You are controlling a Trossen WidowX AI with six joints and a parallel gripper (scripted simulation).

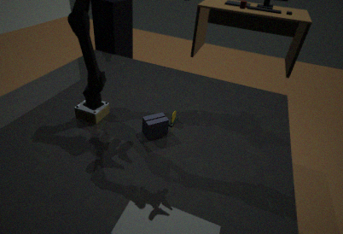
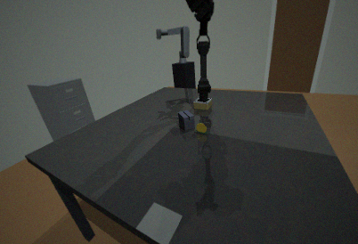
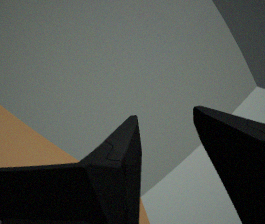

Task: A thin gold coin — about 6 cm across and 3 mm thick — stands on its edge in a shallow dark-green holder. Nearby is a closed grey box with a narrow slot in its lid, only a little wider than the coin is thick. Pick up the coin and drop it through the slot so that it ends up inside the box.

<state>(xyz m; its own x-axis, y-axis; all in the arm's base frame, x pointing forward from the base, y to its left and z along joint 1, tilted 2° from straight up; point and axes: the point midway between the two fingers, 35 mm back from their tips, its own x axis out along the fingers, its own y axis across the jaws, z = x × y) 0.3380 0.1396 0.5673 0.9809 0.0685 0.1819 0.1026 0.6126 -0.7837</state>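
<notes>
My gripper tip is now 59 cm above the gold coin, 6 cm past it and 1 cm to the right of it.
</notes>
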